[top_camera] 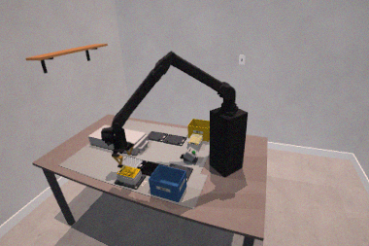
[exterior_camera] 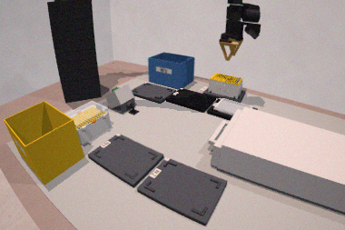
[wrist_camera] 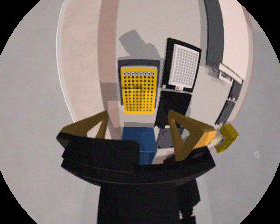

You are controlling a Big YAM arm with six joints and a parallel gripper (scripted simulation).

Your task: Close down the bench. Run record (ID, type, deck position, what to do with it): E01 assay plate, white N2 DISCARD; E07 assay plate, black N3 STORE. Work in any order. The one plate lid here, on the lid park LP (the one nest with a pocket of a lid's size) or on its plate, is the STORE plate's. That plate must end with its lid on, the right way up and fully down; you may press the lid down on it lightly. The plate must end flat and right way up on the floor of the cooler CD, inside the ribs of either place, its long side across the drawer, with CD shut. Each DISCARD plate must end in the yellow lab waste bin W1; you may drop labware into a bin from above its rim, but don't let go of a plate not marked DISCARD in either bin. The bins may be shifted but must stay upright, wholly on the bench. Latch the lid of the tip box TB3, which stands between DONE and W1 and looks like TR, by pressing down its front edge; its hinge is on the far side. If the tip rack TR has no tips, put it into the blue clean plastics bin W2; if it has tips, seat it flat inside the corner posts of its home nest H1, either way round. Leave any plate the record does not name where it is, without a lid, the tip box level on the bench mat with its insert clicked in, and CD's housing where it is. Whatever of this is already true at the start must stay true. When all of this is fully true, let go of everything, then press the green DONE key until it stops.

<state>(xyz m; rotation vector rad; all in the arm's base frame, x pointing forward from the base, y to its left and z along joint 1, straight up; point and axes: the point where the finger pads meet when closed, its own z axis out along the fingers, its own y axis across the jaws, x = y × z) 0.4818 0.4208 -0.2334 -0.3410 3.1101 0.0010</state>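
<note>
My gripper is now 24 cm past the DONE key block, 38 cm to the left of it and 12 cm above it. Also, from my hand: black slab (7 cm behind, 15 cm to the right, 17 cm below); blue bin W2 (27 cm behind, 6 cm to the right, 13 cm below); tip rack TR (1 cm behind, 1 cm to the right, 12 cm below).
</note>
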